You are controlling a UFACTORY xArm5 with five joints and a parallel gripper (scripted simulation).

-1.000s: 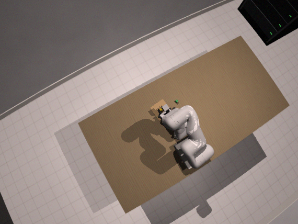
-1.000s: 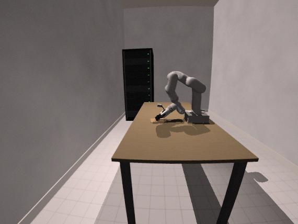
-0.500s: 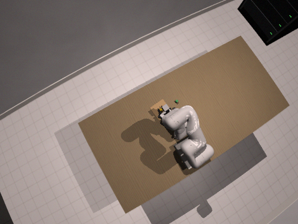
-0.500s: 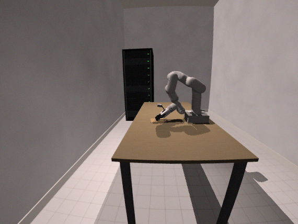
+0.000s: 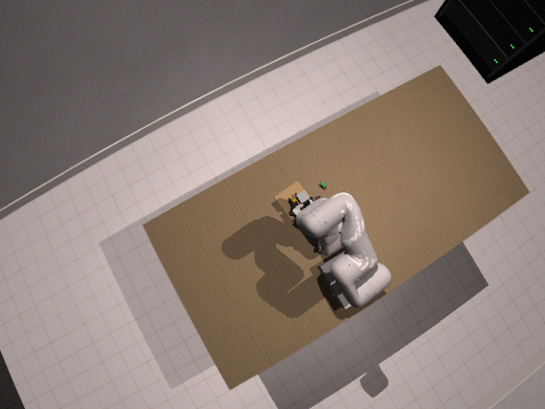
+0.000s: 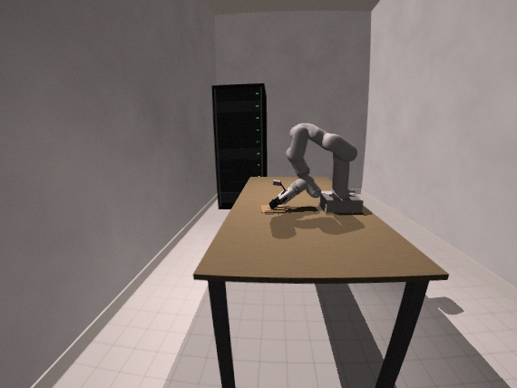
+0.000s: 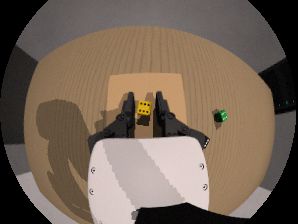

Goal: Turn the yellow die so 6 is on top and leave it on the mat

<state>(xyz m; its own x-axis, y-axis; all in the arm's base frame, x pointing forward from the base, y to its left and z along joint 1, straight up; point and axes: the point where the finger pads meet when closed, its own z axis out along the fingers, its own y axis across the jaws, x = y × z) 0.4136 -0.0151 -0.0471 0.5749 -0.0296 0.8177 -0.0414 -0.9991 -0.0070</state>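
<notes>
The yellow die lies 2 cm below my hand. From my hand the other things lie so: green die: 2 cm behind, 16 cm to the right, 2 cm below; then black die: 6 cm behind, 10 cm to the right, 2 cm below; then tan mat: 3 cm below.
</notes>
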